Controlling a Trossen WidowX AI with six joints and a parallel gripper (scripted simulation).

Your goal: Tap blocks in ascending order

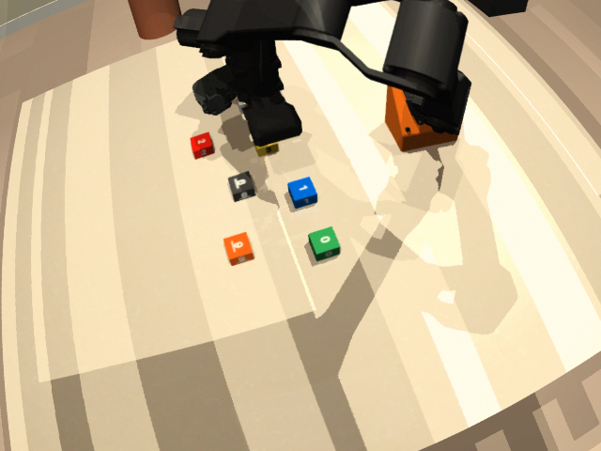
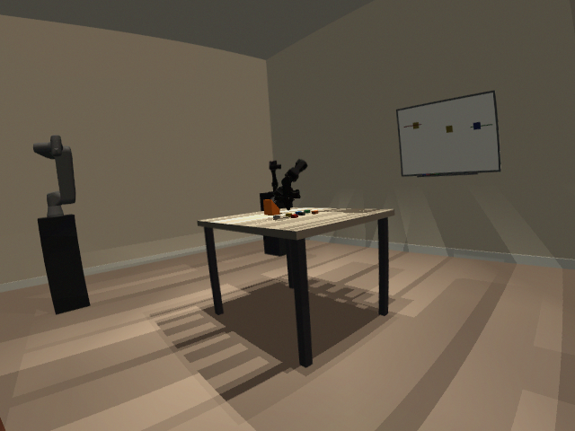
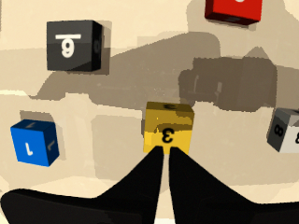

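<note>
The yellow 3 block is 30 mm below my gripper tip. Round my gripper tip: red 2 block 90 mm ahead, 50 mm to the right, 30 mm below; blue 1 block 110 mm to the left, 30 mm below, 10 mm behind; black block 60 mm to the left, 60 mm ahead, 30 mm below.
</note>
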